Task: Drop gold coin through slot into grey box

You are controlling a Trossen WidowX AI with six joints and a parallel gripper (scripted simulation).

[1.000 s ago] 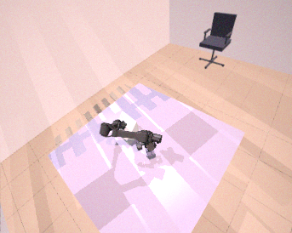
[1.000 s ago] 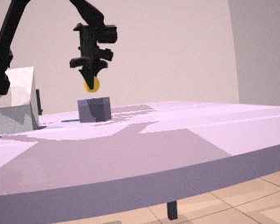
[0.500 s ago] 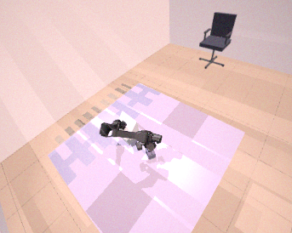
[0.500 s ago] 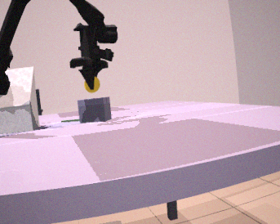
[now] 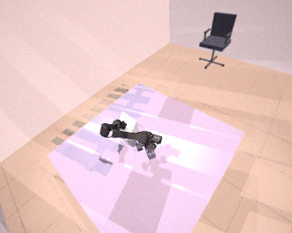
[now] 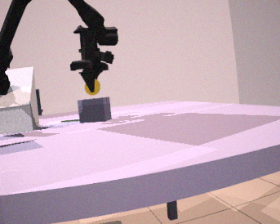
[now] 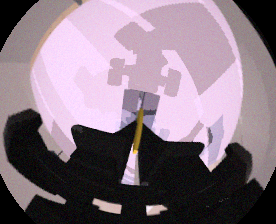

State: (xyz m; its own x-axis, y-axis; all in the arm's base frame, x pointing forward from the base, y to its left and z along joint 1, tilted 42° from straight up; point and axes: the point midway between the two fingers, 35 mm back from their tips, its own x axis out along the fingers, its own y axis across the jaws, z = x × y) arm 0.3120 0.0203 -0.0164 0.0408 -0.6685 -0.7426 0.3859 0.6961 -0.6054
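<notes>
Now: the coin 20 mm above my gripper tip.
</notes>
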